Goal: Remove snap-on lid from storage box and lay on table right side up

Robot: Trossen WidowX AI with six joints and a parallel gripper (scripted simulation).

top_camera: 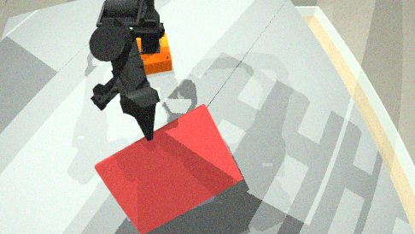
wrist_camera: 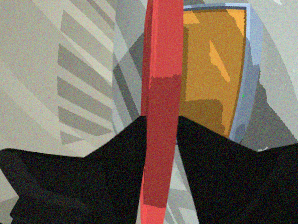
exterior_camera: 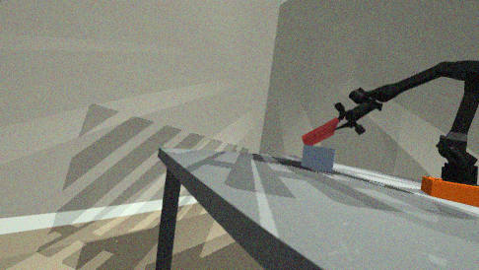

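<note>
Now: the red lid 6 cm ahead of my gripper tip, 3 cm to the left of it and 5 cm below it. The rest, counted from my gripper tip: storage box 4 cm ahead, 1 cm to the left, 17 cm below.
</note>
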